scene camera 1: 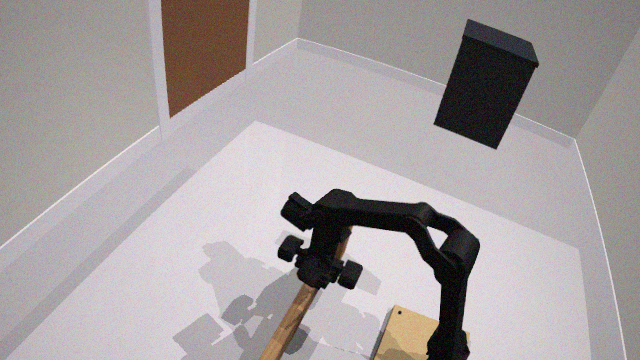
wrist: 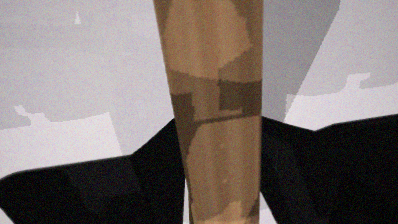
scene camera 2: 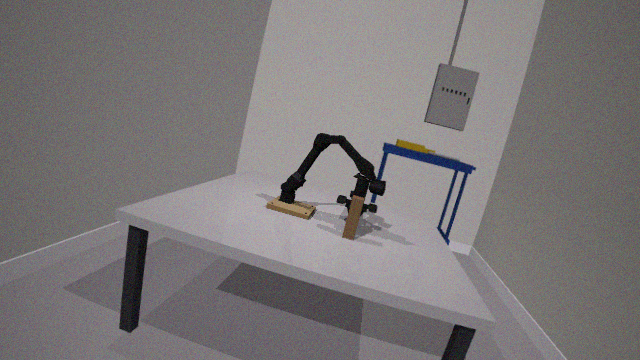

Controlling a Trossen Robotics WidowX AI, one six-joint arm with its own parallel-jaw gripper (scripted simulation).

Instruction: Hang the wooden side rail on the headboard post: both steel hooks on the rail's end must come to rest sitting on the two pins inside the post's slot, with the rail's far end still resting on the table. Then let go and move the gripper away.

Scene:
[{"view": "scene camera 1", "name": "my gripper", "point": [315,281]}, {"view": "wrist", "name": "my gripper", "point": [206,118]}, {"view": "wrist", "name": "wooden side rail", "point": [214,63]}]

